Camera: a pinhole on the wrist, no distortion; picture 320 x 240 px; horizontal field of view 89.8 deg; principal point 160.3 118.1 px. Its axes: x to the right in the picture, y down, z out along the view. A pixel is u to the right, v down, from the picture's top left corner.
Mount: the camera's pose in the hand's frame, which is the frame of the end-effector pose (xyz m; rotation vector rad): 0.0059 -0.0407 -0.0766 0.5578 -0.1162 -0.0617
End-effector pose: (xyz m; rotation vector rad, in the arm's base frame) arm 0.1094 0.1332 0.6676 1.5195 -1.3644 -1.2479
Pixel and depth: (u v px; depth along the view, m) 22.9 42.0 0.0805
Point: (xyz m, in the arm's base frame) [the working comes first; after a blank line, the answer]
In the camera's frame: -0.0689 -0.0382 0.0805

0.1758 0.2210 0.5873
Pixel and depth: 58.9 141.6 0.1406
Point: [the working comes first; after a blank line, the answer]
In the camera's frame: -0.0888 0.0206 0.1406

0.0943 0.2496 0.5901
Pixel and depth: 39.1 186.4 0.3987
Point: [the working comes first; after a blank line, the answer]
In the camera's frame: -0.3010 0.1696 0.3987

-0.1663 0.5057 0.5715
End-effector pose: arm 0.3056 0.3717 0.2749 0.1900 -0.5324 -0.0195
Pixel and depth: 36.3 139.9 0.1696
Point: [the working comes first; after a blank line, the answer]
In the camera's frame: -0.1310 0.0230 0.1696

0.1503 0.2733 0.2398
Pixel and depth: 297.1 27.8 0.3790
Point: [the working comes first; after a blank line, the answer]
In the camera's frame: 0.3229 -0.2132 0.3790

0.4734 -0.1156 0.4633
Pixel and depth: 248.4 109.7 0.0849
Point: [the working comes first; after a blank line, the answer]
In the camera's frame: 0.0466 -0.0044 0.0849

0.3456 0.2779 0.2757
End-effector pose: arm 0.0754 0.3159 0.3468 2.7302 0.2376 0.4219
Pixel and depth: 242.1 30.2 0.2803
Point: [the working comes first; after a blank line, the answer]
In the camera's frame: 0.1428 -0.1535 0.2803

0.1704 0.6129 0.1681
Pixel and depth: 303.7 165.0 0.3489
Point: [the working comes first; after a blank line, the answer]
In the camera's frame: 0.3116 0.1019 0.3489

0.4111 0.4283 0.0879
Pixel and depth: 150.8 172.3 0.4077
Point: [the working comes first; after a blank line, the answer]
In the camera's frame: -0.0241 0.1376 0.4077

0.1068 0.3149 -0.0216
